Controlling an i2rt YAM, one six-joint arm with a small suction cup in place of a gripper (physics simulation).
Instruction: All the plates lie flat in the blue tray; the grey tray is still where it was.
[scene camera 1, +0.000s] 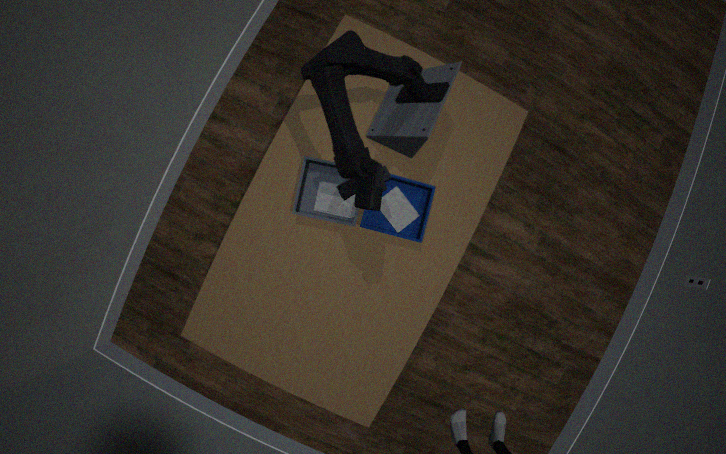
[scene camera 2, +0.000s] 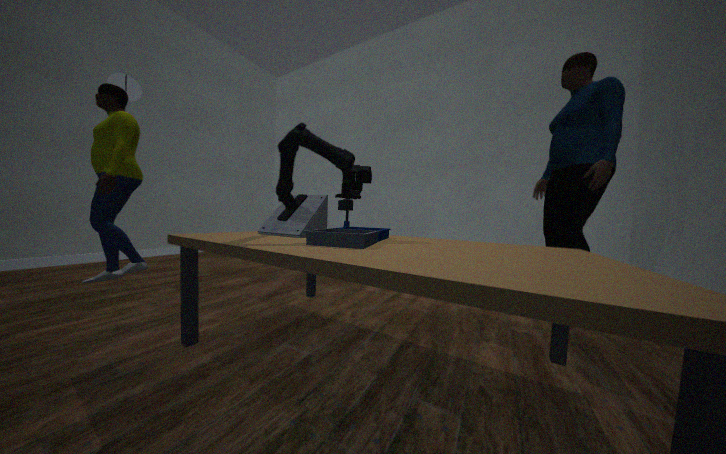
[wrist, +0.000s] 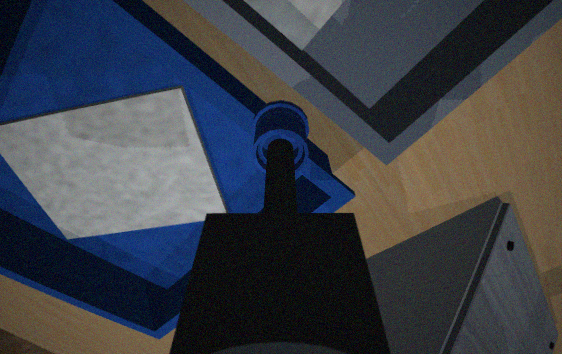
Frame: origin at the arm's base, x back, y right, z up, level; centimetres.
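Seen in the pictures: hand, tool point: (scene camera 2: 346, 227) (wrist: 280, 127); arm's base, link origin: (scene camera 1: 421, 94) (scene camera 2: 293, 207).
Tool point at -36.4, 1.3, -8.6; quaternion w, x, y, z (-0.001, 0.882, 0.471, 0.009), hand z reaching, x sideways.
Pixels of each thing's top centre, then the offset from my tool point to it, as dx, dy, dz. Level surfaces: height alone.
- blue tray, top centre: (wrist: 102, 214) (scene camera 1: 398, 206) (scene camera 2: 363, 228) -1.1, -13.6, -0.8
- more pale plate, top centre: (scene camera 1: 338, 199) -9.3, +8.4, -3.8
- grey tray, top centre: (scene camera 1: 329, 191) (scene camera 2: 345, 230) -8.2, +12.3, -0.8
- wooden table, surface height: dz -5.8
A pale plate (scene camera 1: 398, 208) (wrist: 115, 170) lies flat in the blue tray (scene camera 1: 370, 221) (scene camera 2: 382, 233) (wrist: 90, 75), turned at an angle to its walls. At least one more pale plate (scene camera 1: 327, 206) (wrist: 320, 10) lies in the grey tray (scene camera 1: 308, 195) (scene camera 2: 336, 238) (wrist: 400, 55), partly hidden by the arm in the overhead view; I cannot tell whether others are under it. The trays stand side by side, a narrow gap apart. My suction cup (scene camera 2: 346, 223) (wrist: 281, 122) is off and holds nothing. It hangs above the trays, over the blue tray's inner edge in the wrist view.
A sloped grey mount (scene camera 1: 398, 115) (scene camera 2: 315, 215) (wrist: 505, 280) carries the arm's base behind the trays on the wooden table (scene camera 1: 299, 299) (scene camera 2: 455, 262). Two people (scene camera 2: 116, 144) (scene camera 2: 586, 128) stand beyond the table.
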